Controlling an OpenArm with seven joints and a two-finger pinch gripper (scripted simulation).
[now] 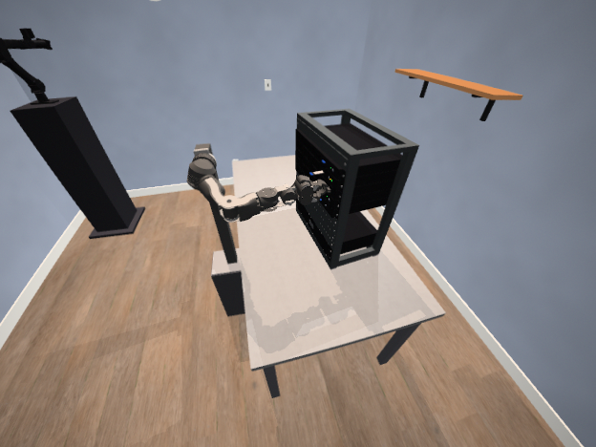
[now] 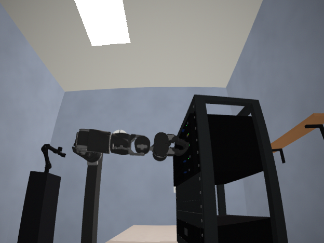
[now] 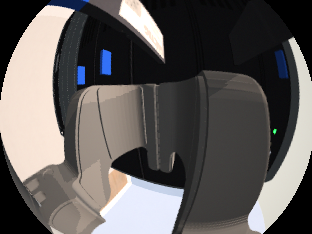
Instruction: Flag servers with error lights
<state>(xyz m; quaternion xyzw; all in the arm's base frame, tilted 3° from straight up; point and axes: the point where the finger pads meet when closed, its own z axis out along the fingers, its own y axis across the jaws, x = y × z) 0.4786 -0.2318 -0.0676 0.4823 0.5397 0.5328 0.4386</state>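
Right now my hand is 40 mm below the locate button and 10 mm short of it. The rest, counted from my hand: information tag (50 mm to the left, 40 mm above, 20 mm behind).
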